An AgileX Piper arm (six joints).
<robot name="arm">
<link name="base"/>
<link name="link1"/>
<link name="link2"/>
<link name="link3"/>
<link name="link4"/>
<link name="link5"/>
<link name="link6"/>
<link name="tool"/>
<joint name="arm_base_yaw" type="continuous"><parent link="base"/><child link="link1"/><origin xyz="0 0 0.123" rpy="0 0 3.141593"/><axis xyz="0 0 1"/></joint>
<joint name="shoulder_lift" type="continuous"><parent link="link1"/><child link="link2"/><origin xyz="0 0 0" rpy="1.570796 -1.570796 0"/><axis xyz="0 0 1"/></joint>
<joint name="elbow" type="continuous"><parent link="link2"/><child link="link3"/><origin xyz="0.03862 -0.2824 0" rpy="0 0 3.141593"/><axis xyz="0 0 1"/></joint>
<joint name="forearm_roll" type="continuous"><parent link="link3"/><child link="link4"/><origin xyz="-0.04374 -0.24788 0" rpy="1.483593 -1.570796 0"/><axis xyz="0 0 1"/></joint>
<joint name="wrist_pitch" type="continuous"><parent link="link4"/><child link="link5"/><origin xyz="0 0 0" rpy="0 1.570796 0"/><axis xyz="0 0 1"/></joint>
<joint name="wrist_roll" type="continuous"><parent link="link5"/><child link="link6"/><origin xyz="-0.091 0 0" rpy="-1.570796 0 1.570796"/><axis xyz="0 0 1"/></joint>
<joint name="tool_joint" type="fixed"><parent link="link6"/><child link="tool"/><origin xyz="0 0 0" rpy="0 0 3.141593"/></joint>
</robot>
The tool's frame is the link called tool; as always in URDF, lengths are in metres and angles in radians. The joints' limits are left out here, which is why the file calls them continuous.
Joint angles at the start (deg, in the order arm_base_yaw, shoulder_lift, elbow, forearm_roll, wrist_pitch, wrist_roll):
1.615 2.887 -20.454 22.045 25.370 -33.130
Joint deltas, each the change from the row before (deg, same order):
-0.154 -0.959 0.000 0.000 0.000 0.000
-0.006 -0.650 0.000 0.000 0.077 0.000
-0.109 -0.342 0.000 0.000 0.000 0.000
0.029 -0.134 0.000 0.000 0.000 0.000
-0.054 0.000 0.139 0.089 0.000 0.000
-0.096 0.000 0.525 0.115 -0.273 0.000
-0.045 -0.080 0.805 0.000 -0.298 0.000
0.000 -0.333 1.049 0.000 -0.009 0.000
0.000 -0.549 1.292 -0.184 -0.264 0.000
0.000 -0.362 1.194 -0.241 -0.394 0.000
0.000 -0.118 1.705 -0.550 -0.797 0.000
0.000 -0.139 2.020 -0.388 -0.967 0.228
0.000 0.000 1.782 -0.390 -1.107 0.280
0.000 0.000 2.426 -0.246 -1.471 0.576
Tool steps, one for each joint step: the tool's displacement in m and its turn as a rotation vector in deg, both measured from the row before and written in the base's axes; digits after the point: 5 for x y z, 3 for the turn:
-0.00277 -0.00016 0.00053 0.026 -0.959 -0.154
-0.00191 -0.00001 0.00021 0.003 -0.579 0.020
-0.00098 -0.00008 0.00016 0.008 -0.342 -0.109
-0.00040 0.00000 0.00006 0.003 -0.134 0.029
0.00031 0.00004 -0.00073 0.078 0.141 -0.017
0.00117 -0.00010 -0.00240 0.141 0.275 -0.143
0.00151 -0.00015 -0.00388 0.036 0.450 -0.148
0.00123 0.00002 -0.00553 -0.013 0.708 -0.003
0.00115 -0.00023 -0.00642 -0.143 0.496 -0.162
0.00144 -0.00033 -0.00583 -0.180 0.463 -0.225
0.00297 -0.00069 -0.00832 -0.433 0.837 -0.464
0.00324 -0.00067 -0.00986 -0.053 1.010 -0.465
0.00292 -0.00073 -0.00850 -0.001 0.783 -0.506
0.00355 -0.00082 -0.01171 0.437 1.127 -0.606

